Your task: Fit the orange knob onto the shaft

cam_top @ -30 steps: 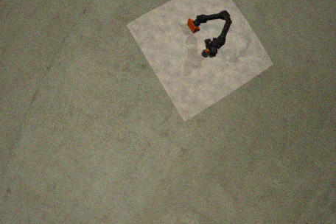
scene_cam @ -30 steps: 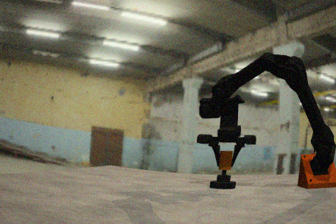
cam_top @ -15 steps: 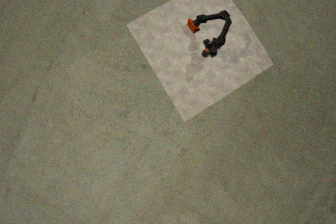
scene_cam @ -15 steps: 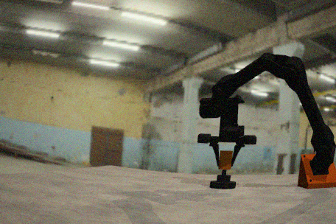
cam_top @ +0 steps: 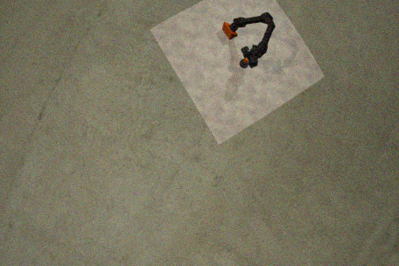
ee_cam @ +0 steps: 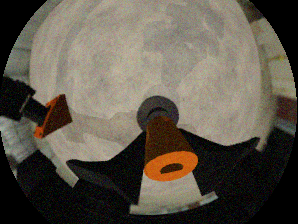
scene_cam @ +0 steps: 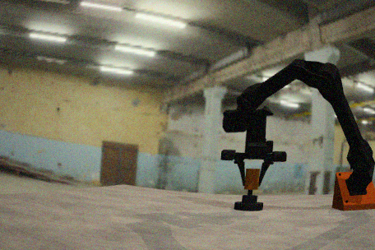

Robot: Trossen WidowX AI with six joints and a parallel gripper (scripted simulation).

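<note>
Now: the orange knob 2 cm above my gripper tip. From my gripper tip the other things lie so: round dark pedestal 4 cm below.
</note>
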